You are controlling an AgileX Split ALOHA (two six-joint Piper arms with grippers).
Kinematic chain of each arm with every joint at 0, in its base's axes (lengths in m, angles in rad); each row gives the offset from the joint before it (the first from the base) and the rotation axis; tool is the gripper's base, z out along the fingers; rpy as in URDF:
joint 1: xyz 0 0 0.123 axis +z
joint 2: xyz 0 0 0 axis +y
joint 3: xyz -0.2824 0 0.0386 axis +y
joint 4: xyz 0.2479 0 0.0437 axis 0.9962 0 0.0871
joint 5: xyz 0 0 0 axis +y
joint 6: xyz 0.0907 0 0.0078 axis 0.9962 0 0.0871
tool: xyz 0 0 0 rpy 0 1.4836 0
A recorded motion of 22 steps. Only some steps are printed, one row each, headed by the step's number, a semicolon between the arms.
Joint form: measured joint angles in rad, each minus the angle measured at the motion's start. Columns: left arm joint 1, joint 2, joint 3, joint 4, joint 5, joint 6; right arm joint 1, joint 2, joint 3, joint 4, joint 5, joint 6.
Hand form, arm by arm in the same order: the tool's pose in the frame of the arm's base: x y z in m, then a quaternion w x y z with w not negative. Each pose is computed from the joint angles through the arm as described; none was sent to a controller.
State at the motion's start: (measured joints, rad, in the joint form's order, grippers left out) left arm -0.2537 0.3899 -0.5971 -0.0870 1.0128 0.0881; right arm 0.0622 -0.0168 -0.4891 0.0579 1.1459 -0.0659
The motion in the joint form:
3: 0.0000 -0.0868 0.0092 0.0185 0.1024 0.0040; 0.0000 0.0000 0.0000 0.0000 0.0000 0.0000
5: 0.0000 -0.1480 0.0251 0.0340 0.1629 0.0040; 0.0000 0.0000 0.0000 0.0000 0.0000 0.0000
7: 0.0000 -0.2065 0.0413 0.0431 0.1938 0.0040; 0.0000 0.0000 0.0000 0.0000 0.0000 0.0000
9: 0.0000 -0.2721 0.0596 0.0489 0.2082 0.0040; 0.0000 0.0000 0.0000 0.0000 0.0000 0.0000
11: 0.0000 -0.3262 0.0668 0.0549 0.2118 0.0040; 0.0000 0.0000 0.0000 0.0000 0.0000 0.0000
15: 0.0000 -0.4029 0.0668 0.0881 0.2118 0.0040; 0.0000 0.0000 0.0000 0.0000 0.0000 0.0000
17: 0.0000 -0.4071 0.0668 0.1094 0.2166 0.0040; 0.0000 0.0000 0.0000 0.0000 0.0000 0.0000
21: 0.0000 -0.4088 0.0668 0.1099 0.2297 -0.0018; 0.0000 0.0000 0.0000 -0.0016 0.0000 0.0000
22: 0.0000 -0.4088 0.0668 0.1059 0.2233 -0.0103; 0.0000 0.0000 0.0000 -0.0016 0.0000 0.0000
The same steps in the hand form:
3: 0.0320 -0.0141 0.2942 0.39778 0.15602 0.90167 -0.06654; -0.0103 0.0042 0.2674 0.48715 -0.05830 0.87092 0.02794
5: 0.0196 -0.0097 0.2872 0.39155 0.15828 0.90457 -0.05829; -0.0103 0.0042 0.2674 0.48715 -0.05830 0.87092 0.02794
7: 0.0098 -0.0064 0.2815 0.39718 0.15864 0.90230 -0.05416; -0.0103 0.0042 0.2674 0.48715 -0.05830 0.87092 0.02794
9: 0.0005 -0.0035 0.2758 0.41240 0.15794 0.89567 -0.05245; -0.0103 0.0042 0.2674 0.48715 -0.05830 0.87092 0.02794
11: -0.0069 -0.0010 0.2734 0.43220 0.15653 0.88662 -0.05101; -0.0103 0.0042 0.2674 0.48715 -0.05830 0.87092 0.02794
15: -0.0173 0.0046 0.2724 0.46768 0.15185 0.86996 -0.03732; -0.0103 0.0042 0.2674 0.48715 -0.05830 0.87092 0.02794
17: -0.0177 0.0066 0.2720 0.46824 0.15033 0.87031 -0.02680; -0.0103 0.0042 0.2674 0.48715 -0.05830 0.87092 0.02794
21: -0.0186 0.0069 0.2710 0.46315 0.14814 0.87338 -0.02750; -0.0103 0.0040 0.2674 0.48716 -0.05823 0.87095 0.02715
22: -0.0184 0.0064 0.2715 0.46569 0.14451 0.87249 -0.03168; -0.0103 0.0040 0.2674 0.48716 -0.05823 0.87095 0.02715

